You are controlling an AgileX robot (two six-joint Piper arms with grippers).
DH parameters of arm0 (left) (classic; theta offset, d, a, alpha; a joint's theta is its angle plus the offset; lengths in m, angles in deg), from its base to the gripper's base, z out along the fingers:
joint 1: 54.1 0.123 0 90
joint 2: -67.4 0 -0.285 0
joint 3: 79.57 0 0.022 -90
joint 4: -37.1 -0.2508 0 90
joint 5: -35.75 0 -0.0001 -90
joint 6: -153.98 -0.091 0 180
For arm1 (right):
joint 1: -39.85 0.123 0 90
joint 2: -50.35 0 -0.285 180
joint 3: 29.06 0 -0.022 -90
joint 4: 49.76 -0.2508 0 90
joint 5: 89.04 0 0.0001 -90
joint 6: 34.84 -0.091 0 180
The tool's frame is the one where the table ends.
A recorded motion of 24 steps. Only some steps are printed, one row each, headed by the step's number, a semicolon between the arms.
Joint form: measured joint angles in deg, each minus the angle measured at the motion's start. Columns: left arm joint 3, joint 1, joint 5, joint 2, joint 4, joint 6; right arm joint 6, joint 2, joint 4, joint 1, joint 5, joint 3.
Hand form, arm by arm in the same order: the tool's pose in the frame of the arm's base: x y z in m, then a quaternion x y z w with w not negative. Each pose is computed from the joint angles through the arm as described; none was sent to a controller.
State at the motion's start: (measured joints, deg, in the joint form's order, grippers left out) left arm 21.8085 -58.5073 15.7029 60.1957 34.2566 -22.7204; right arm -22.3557 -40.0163 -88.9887 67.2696 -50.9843 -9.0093
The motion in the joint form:
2: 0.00 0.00 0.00 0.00 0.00 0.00; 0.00 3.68 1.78 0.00 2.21 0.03
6: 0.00 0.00 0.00 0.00 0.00 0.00; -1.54 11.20 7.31 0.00 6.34 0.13
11: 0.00 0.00 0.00 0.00 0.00 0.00; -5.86 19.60 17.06 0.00 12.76 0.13
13: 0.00 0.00 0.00 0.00 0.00 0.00; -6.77 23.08 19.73 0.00 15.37 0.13
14: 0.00 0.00 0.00 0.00 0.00 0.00; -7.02 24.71 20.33 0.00 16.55 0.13
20: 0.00 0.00 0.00 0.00 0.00 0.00; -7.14 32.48 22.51 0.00 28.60 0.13
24: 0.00 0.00 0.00 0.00 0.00 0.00; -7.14 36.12 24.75 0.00 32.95 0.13
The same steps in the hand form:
2: 0.0532 -0.0025 0.1740 0.02118 0.79755 -0.01970 0.60255; 0.2347 0.1621 0.2915 -0.14444 0.91370 0.30111 0.23155
6: 0.0532 -0.0025 0.1740 0.02118 0.79755 -0.01970 0.60255; 0.2089 0.1463 0.3200 -0.18041 0.90468 0.28429 0.26112
11: 0.0532 -0.0025 0.1740 0.02118 0.79755 -0.01970 0.60255; 0.1773 0.1220 0.3436 -0.20836 0.90591 0.23563 0.28355
13: 0.0532 -0.0025 0.1740 0.02118 0.79755 -0.01970 0.60255; 0.1633 0.1122 0.3525 -0.21730 0.90430 0.22113 0.29347
14: 0.0532 -0.0025 0.1740 0.02118 0.79755 -0.01970 0.60255; 0.1564 0.1082 0.3566 -0.22035 0.90279 0.21879 0.29758
20: 0.0532 -0.0025 0.1740 0.02118 0.79755 -0.01970 0.60255; 0.1141 0.0863 0.3669 -0.25206 0.90866 0.19938 0.26655
24: 0.0532 -0.0025 0.1740 0.02118 0.79755 -0.01970 0.60255; 0.0966 0.0744 0.3705 -0.26355 0.90984 0.18006 0.26517

